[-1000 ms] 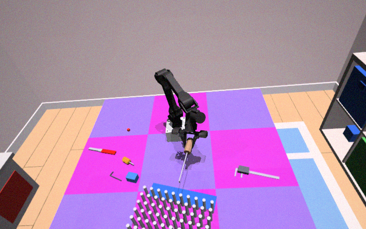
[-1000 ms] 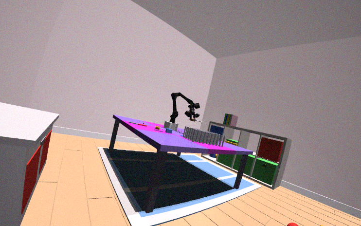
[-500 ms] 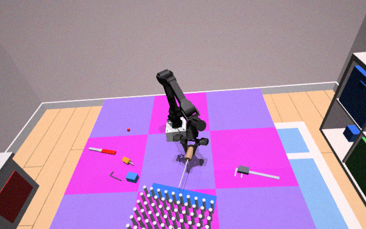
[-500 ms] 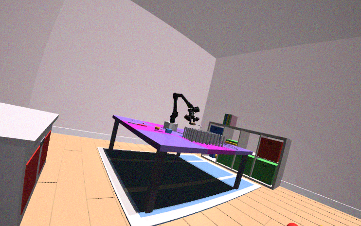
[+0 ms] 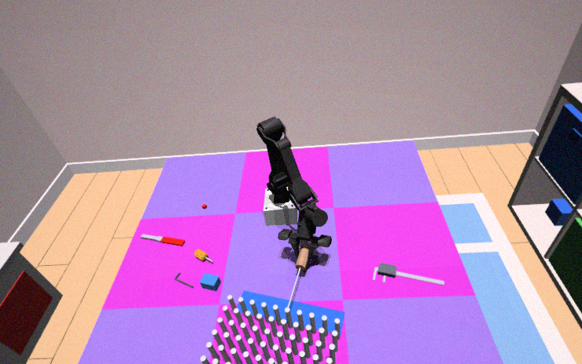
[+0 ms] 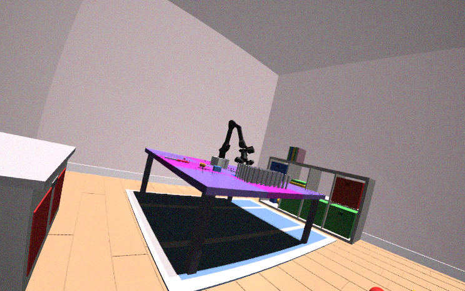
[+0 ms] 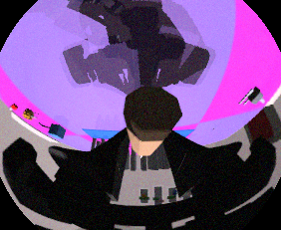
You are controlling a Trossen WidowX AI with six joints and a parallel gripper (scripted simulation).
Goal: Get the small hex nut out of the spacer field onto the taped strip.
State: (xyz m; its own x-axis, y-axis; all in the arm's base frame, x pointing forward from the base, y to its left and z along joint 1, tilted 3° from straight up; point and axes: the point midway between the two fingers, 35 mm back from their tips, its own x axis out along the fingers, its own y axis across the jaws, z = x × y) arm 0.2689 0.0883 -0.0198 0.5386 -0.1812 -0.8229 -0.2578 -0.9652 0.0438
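The blue taped strip lies 170 mm ahead of my gripper tip, 50 mm to the right of it and 50 mm below it. Also, from my gripper tip: small screwdriver: 400 mm to the right, 70 mm behind, 40 mm below; then hook tool: 90 mm ahead, 30 mm to the right; then blue cube: 340 mm to the right, 50 mm ahead, 30 mm below.
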